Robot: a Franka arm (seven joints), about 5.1 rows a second.
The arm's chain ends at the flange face. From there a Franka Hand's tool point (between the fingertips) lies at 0.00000 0.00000 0.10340 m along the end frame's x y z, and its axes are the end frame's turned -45 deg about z.
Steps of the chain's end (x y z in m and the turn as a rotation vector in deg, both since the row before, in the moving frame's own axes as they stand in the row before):
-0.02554, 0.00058, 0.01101, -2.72, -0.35, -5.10
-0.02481, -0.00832, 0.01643, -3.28, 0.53, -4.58
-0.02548, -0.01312, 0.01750, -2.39, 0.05, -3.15
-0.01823, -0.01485, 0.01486, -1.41, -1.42, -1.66
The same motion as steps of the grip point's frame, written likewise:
-0.02225, -0.01446, 0.01089, -1.68, -2.17, -5.10
-0.01497, -0.01843, 0.01626, -2.69, -1.94, -4.58
-0.01164, -0.02410, 0.01741, -1.73, -1.65, -3.15
-0.00600, -0.02335, 0.01480, 0.01, -2.00, -1.66

